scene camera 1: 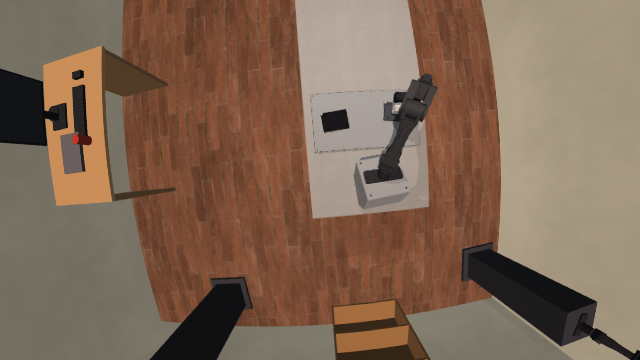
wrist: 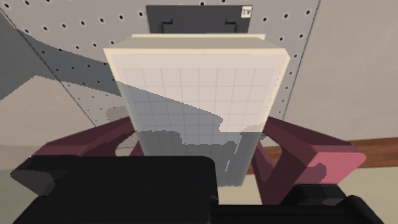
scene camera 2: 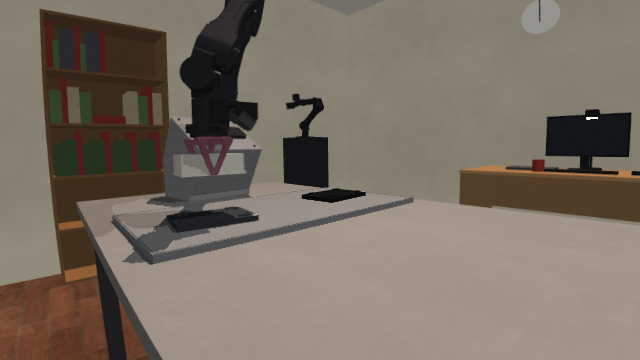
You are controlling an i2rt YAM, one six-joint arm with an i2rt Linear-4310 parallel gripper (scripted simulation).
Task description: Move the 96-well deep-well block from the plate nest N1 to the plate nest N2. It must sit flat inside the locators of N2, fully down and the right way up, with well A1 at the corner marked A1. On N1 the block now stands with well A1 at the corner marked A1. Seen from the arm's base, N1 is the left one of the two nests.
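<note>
The gripper (scene camera 2: pixel 208 173), a white 96-well deep-well block (scene camera 2: pixel 194 165). A black nest N2 (wrist: pixel 182 24), the white 96-well deep-well block (wrist: pixel 210 94). The gripper (wrist: pixel 198 112).
</note>
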